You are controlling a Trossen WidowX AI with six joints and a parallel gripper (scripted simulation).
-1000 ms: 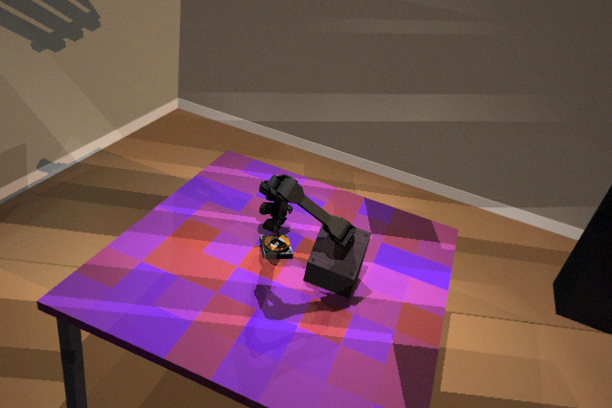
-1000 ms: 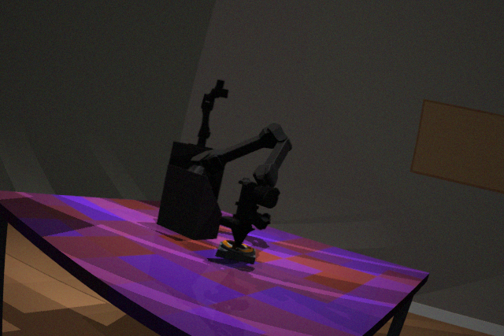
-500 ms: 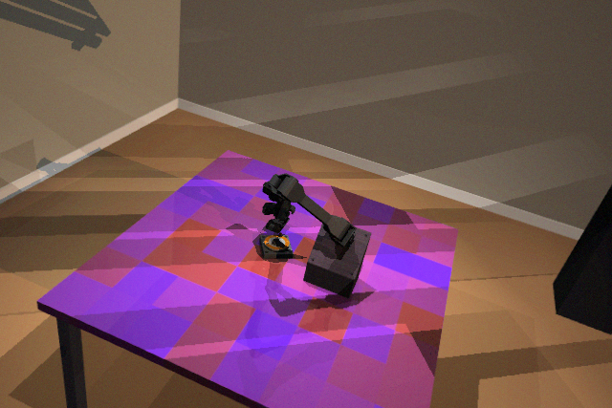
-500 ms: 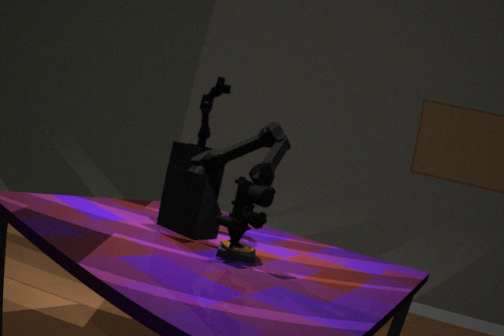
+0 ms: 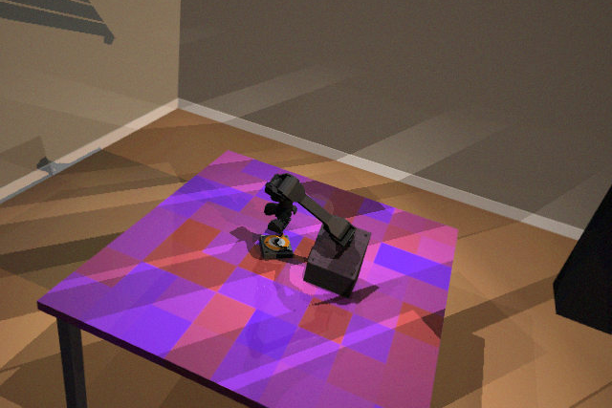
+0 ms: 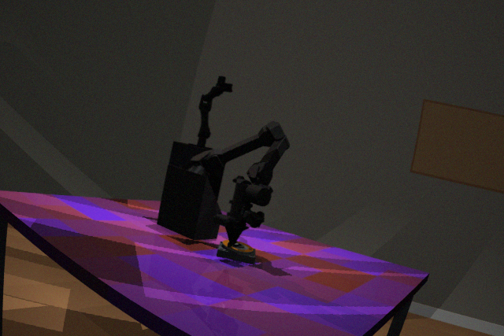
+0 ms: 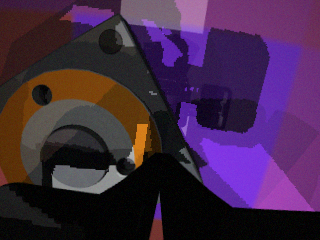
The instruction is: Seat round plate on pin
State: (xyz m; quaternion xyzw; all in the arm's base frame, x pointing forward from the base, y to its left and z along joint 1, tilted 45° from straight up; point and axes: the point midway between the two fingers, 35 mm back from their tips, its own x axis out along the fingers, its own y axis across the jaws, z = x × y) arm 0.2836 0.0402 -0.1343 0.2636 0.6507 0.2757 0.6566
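The grey square base is 5 cm to the left of my gripper tip, 2 cm below it and 1 cm behind it. Also, from my gripper tip: plate (3 cm to the left, 1 cm below, 1 cm behind).
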